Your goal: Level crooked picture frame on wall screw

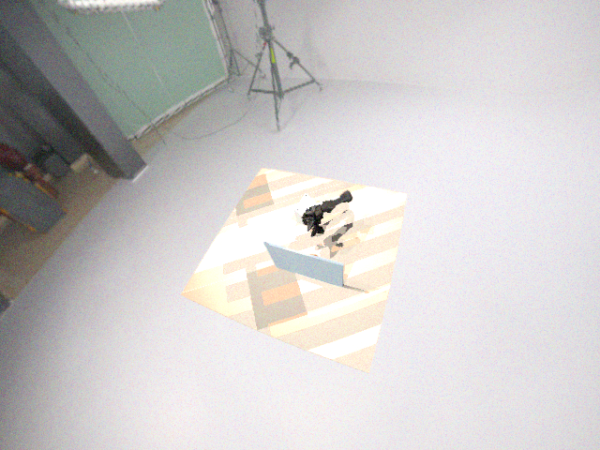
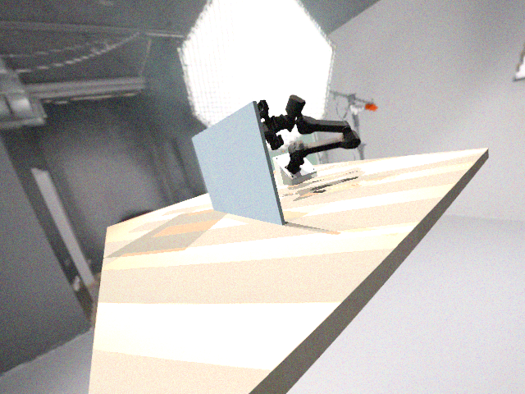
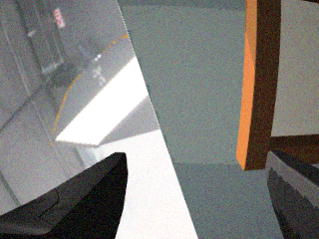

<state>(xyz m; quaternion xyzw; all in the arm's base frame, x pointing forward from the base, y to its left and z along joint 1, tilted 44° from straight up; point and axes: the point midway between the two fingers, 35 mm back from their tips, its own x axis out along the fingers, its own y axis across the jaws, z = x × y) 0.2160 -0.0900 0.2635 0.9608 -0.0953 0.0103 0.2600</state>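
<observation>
The picture frame lies 12 cm ahead of my gripper tip, 1 cm to the left of it and 11 cm below it. From my gripper tip the other things lie so: wall panel: 13 cm ahead, 13 cm below.
</observation>
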